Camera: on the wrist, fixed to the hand. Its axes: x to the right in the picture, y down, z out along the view.
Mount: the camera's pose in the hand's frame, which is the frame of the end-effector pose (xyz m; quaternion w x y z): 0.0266 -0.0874 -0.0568 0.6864 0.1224 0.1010 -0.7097
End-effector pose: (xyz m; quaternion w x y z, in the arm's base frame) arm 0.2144 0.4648 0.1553 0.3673 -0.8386 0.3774 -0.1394
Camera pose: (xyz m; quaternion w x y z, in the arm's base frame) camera 0.2497 0.4551 0.2564 0.2177 -0.7844 -0.3161 -0.4872
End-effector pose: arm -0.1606 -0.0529 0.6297 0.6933 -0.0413 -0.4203 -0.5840
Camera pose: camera -0.2050 -0.1321 0.5720 0.1089 0.4138 -0.3192 -0.8456
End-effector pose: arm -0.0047 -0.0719 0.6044 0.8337 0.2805 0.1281 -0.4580
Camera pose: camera -0.0607 -0.0940 0.5153 0.1999 0.2499 0.3152 -0.8934
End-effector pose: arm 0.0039 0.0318 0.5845 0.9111 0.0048 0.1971 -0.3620
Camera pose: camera -0.0566 -0.0416 0.5342 0.3480 0.0115 0.1864 -0.9187
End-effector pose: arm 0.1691 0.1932 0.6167 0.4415 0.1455 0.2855 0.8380
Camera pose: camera 0.1832 0.2343 0.5183 0.8512 -0.1334 0.4464 0.2416
